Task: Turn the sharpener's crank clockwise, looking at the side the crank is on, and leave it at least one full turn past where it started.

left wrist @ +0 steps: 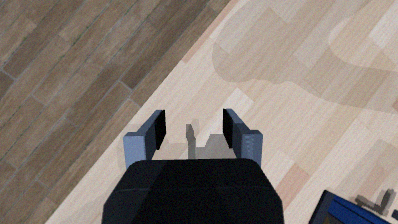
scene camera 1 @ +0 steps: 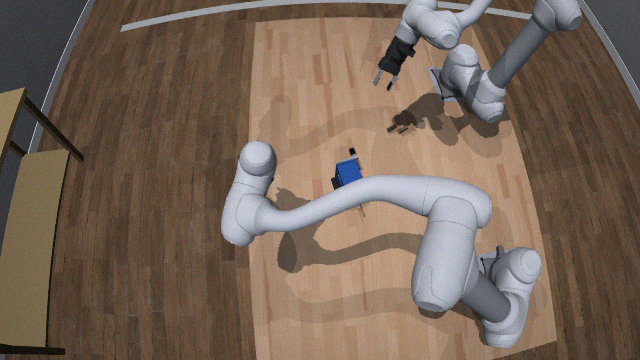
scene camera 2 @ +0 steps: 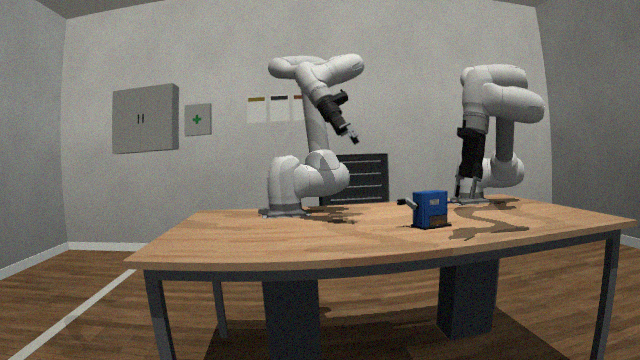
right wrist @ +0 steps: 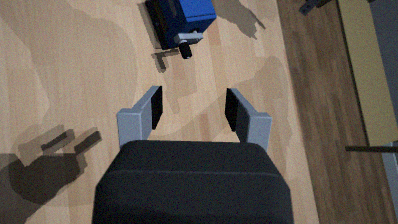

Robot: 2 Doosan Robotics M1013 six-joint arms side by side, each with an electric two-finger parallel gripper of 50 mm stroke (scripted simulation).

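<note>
Visible in scene camera 2: my right gripper (scene camera 2: 356, 140) and my left gripper (scene camera 2: 463, 197). The right wrist view also shows my right gripper (right wrist: 194, 100), and the left wrist view my left gripper (left wrist: 194, 121).
</note>
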